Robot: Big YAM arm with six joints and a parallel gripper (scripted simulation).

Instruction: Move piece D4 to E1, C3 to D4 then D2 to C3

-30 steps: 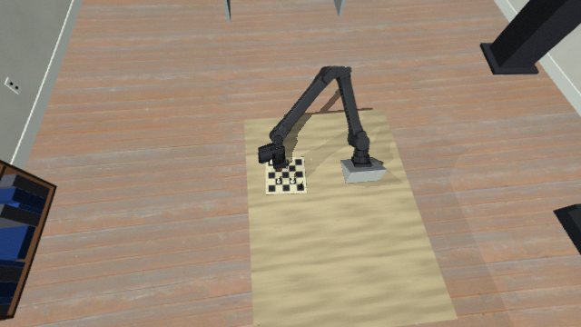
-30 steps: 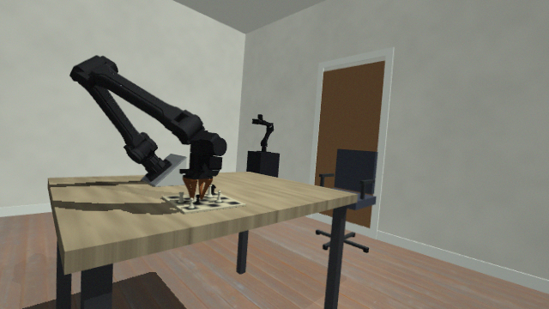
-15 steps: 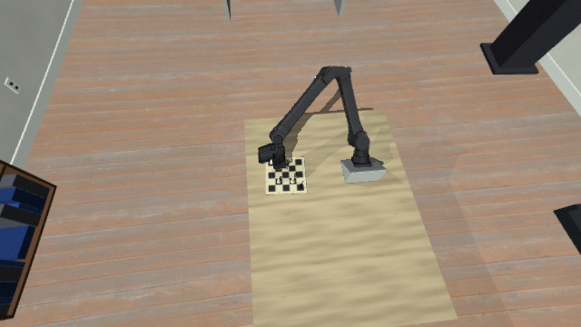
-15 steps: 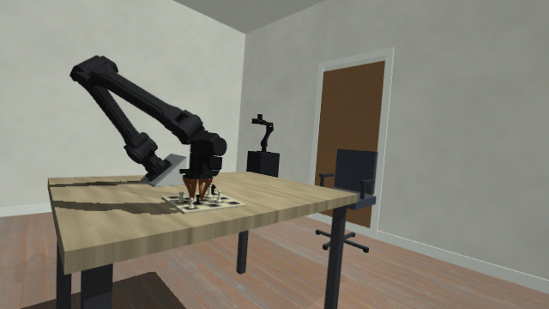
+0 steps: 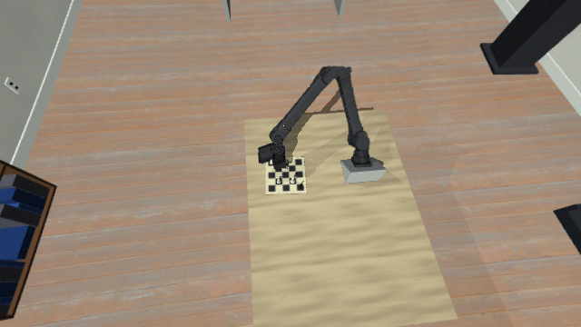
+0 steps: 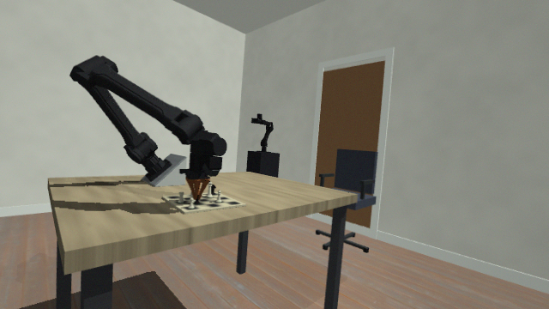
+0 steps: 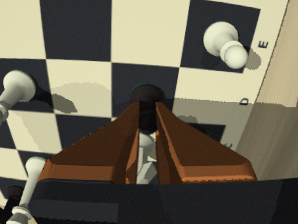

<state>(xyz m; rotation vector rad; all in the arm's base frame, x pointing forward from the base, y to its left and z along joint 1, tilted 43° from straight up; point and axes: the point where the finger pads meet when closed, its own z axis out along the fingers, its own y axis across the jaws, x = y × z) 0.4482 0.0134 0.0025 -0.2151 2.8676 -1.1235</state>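
Right now the black pawn is 10 mm below my hand. The rest, counted from my hand: small chessboard 40 mm to the left, 40 mm behind, 20 mm below.
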